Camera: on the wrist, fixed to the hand. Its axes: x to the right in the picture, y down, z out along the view.
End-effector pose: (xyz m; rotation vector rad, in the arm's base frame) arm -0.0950 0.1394 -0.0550 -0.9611 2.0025 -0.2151
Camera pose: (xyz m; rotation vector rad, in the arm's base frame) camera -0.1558 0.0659 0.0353 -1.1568 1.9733 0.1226
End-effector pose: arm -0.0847 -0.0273 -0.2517 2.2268 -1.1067 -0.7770
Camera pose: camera 0.0333 0.0173 -0.2150 1.9693 -0.9409 -0.9945
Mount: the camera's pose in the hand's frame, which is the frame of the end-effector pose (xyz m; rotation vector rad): 0.0126 -0.0604 -0.1160 -0.3006 -0.0935 -0.0202
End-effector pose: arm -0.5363 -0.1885 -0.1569 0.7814 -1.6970 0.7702
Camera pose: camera -0.4270 -0.1312 -0.1117 0.6314 -1.8326 0.4551
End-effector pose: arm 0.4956 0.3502 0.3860 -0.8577 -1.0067 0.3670
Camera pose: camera 0.5946 0.2673 0.4104 -1.1076 -1.1750 0.2429
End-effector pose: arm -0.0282 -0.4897 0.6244 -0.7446 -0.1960 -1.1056
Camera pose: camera -0.0990 -0.5867 0.5711 -1.0656 -0.1172 -1.1334
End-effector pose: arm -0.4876 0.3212 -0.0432 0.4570 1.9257 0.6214
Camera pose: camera -0.6009 0.2549 -0.0482 0.2703 1.7107 0.8457
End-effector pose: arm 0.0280 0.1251 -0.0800 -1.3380 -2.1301 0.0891
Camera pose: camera 0.0376 0.0765 0.0417 -1.5057 -2.3033 -0.1877
